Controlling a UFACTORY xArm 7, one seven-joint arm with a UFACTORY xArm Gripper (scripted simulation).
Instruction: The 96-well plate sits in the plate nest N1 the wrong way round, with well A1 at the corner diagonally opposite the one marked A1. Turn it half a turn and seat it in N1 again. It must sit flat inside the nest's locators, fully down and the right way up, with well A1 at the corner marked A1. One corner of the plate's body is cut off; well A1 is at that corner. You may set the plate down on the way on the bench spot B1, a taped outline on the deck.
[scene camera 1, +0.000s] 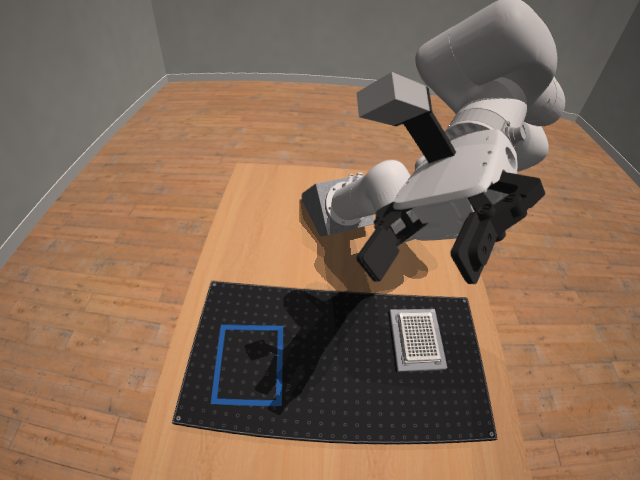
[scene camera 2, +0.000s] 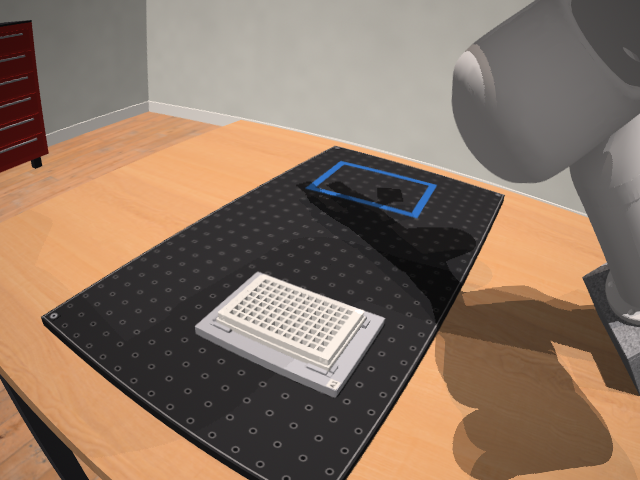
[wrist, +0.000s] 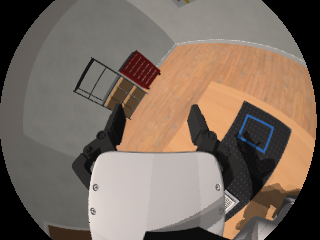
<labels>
My gripper shows in scene camera 1 and in the wrist view; in scene camera 2 it is out of frame. The same spot on my gripper: (scene camera 1: 482, 228) is (wrist: 106, 126).
</labels>
